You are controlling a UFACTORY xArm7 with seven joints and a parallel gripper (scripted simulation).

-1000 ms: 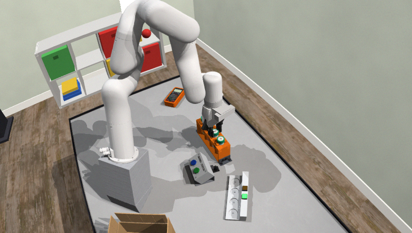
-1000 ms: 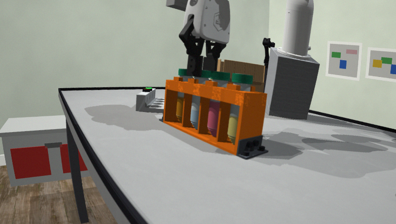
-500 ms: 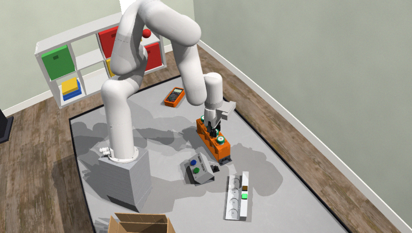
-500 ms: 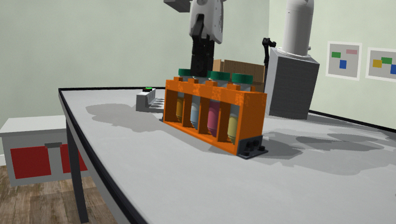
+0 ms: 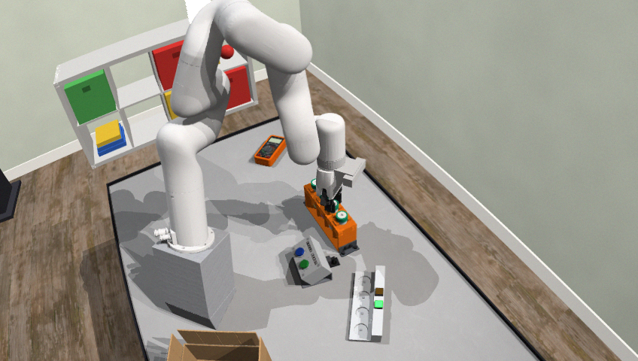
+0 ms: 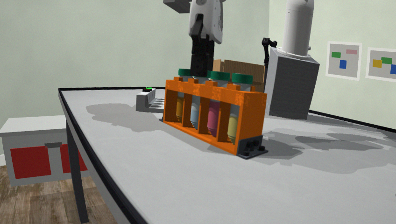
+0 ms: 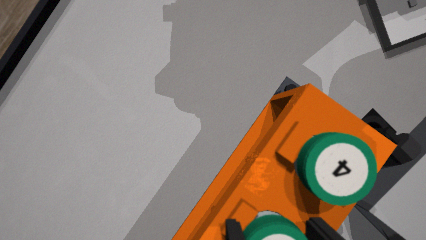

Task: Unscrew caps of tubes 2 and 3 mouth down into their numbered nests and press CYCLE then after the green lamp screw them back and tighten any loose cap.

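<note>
Now: the tube 3 threaded neck 1 cm below my hand. From my hand the other things lie so: cap 4: 5 cm to the right, 1 cm below; cap 2: 5 cm to the left, 1 cm below; cap 3: 1 cm below.
</note>
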